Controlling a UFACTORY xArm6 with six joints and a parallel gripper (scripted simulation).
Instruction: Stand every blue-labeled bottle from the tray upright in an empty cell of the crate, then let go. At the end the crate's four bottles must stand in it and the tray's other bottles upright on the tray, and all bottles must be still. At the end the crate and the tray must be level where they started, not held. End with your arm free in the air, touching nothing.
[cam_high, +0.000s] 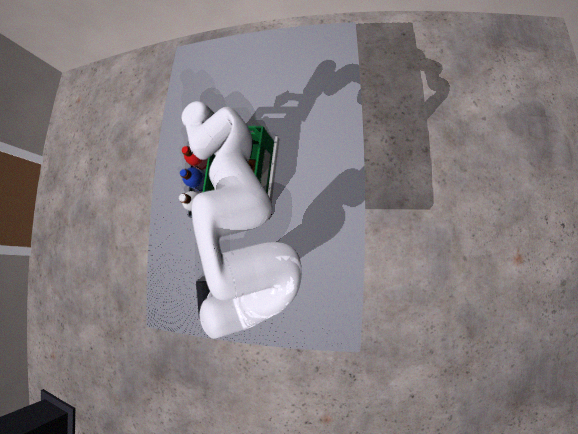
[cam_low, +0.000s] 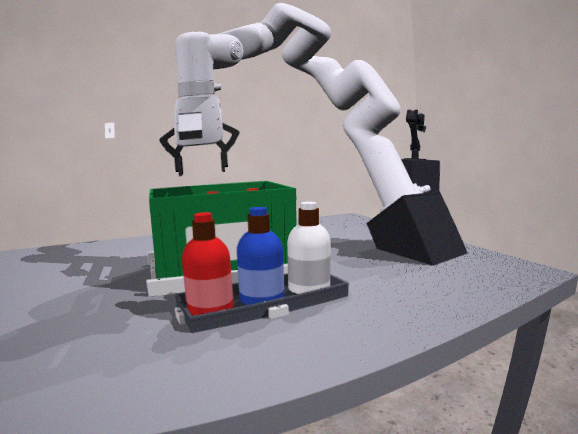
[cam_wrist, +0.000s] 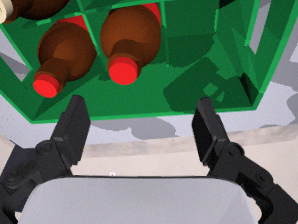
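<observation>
Now: hand 240 mm to the right of the blue-labeled bottle, 130 mm above it and 60 mm past it. Also, from my hand: red bottle: 250 mm to the left, 130 mm below, 20 mm ahead; then white bottle: 220 mm to the left, 150 mm behind, 130 mm below; then green crate: 130 mm below, 40 mm to the left, 20 mm behind.
</observation>
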